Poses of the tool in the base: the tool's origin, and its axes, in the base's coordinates. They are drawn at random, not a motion.
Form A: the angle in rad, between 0 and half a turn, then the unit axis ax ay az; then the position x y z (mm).
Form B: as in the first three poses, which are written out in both.
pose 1, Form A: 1.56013 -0.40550 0.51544 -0.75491 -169.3 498.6 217.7
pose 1, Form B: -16.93 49.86 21.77 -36.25 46.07 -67.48
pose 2, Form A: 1.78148 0.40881 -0.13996 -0.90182 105.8 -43.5 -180.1
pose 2, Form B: 10.58 -4.35 -18.01 41.73 -14.29 -92.05
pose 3, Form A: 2.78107 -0.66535 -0.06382 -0.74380 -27.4 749.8 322.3
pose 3, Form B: -2.74 74.98 32.23 -106.02 -10.17 -118.52
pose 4, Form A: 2.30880 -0.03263 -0.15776 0.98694 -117.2 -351.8 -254.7
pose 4, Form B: -11.72 -35.18 -25.47 -4.32 -20.87 130.56
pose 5, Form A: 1.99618 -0.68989 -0.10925 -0.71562 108.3 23.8 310.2
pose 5, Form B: 10.83 2.38 31.02 -78.90 -12.50 -81.85
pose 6, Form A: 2.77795 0.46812 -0.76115 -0.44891 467.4 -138.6 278.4
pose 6, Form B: 46.74 -13.86 27.84 74.51 -121.15 -71.45
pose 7, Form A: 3.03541 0.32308 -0.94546 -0.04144 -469.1 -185.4 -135.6
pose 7, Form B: -46.91 -18.54 -13.56 56.19 -164.43 -7.21
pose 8, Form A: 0.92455 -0.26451 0.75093 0.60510 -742.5 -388.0 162.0
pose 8, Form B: -74.25 -38.80 16.20 -14.01 39.78 32.05
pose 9, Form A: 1.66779 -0.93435 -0.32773 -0.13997 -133.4 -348.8 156.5
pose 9, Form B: -13.34 -34.88 15.65 -89.28 -31.32 -13.38
